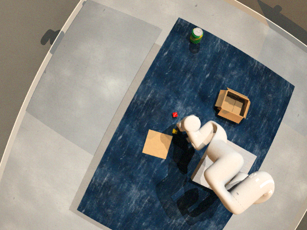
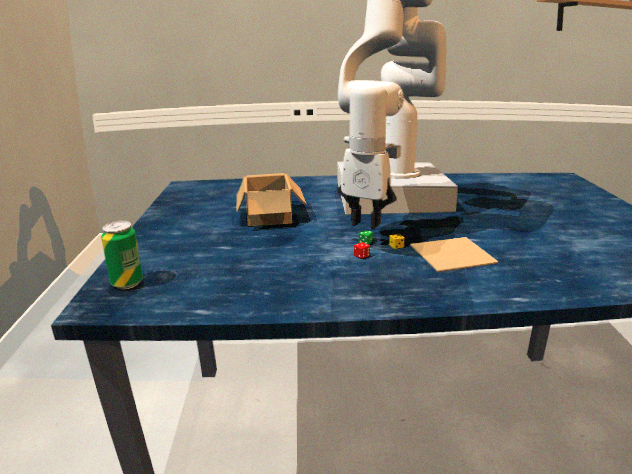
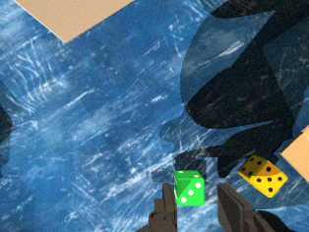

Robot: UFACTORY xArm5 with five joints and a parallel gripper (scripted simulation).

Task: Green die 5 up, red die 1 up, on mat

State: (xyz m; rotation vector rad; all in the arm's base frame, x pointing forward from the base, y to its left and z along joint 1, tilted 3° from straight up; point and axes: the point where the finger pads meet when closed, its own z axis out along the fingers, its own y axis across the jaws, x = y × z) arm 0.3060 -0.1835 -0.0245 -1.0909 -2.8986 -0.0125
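Now: hand 5 cm above the green die. Also, from my hand: red die (7 cm ahead, 5 cm below, 3 cm to the right); mat (17 cm to the left, 11 cm ahead, 6 cm below); yellow die (6 cm to the left, 5 cm below, 4 cm ahead).
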